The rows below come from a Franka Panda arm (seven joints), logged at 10 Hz.
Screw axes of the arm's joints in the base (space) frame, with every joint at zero. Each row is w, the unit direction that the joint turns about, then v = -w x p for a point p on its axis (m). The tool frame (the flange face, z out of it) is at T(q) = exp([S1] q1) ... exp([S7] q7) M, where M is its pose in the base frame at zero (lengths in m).
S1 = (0, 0, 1, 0, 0, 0)
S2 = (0, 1, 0, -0.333, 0, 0)
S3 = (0, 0, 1, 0, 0, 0)
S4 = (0, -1, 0, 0.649, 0, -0.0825)
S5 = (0, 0, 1, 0, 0, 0)
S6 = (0, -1, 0, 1.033, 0, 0)
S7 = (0, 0, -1, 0, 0.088, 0)
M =
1 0 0 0.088
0 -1 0 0
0 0 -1 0.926
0 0 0 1
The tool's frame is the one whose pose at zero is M.
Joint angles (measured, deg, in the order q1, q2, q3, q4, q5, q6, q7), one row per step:
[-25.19, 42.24, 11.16, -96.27, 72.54, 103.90, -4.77]
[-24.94, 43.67, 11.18, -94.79, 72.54, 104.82, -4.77]
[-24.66, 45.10, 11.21, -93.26, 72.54, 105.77, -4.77]
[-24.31, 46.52, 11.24, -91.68, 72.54, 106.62, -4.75]
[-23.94, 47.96, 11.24, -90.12, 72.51, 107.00, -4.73]
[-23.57, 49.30, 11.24, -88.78, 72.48, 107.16, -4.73]
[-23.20, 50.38, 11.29, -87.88, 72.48, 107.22, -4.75]
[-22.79, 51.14, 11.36, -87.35, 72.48, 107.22, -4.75]
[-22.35, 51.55, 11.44, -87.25, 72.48, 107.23, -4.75]
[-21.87, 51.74, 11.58, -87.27, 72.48, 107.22, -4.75]
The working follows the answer.
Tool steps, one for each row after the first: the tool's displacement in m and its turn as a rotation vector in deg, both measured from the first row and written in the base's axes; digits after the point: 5 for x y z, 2 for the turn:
[0.00581, -0.00110, -0.00687, -0.49, -0.11, -0.55]
[0.01181, -0.00190, -0.01353, -1.01, -0.27, -1.10]
[0.01795, -0.00178, -0.01976, -1.46, -0.47, -1.53]
[0.02334, -0.00059, -0.02614, -1.61, -0.61, -1.63]
[0.02749, 0.00157, -0.03276, -1.57, -0.66, -1.54]
[0.02996, 0.00529, -0.03914, -1.41, -0.56, -1.31]
[0.03133, 0.01039, -0.04421, -1.20, -0.38, -0.93]
[0.03143, 0.01660, -0.04806, -1.02, -0.13, -0.46]
[0.03161, 0.02394, -0.05000, -0.83, 0.02, 0.12]

Tool pose at each row, in the base's axes (x y z in m, rotation vector in deg; rounded; the steps above come from the unrounded poses):
[0.64663, -0.09432, 0.19646, -93.40, 48.47, 19.49]
[0.65245, -0.09542, 0.18959, -93.60, 48.96, 18.82]
[0.65844, -0.09622, 0.18294, -93.82, 49.42, 18.11]
[0.66459, -0.09610, 0.17671, -94.05, 49.75, 17.47]
[0.66997, -0.09492, 0.17032, -94.14, 49.75, 17.22]
[0.67412, -0.09276, 0.16371, -94.15, 49.64, 17.26]
[0.67659, -0.08903, 0.15733, -94.10, 49.49, 17.57]
[0.67796, -0.08393, 0.15226, -94.09, 49.26, 18.06]
[0.67806, -0.07772, 0.14840, -94.13, 49.03, 18.67]
[0.67824, -0.07038, 0.14646, -94.23, 48.63, 19.27]

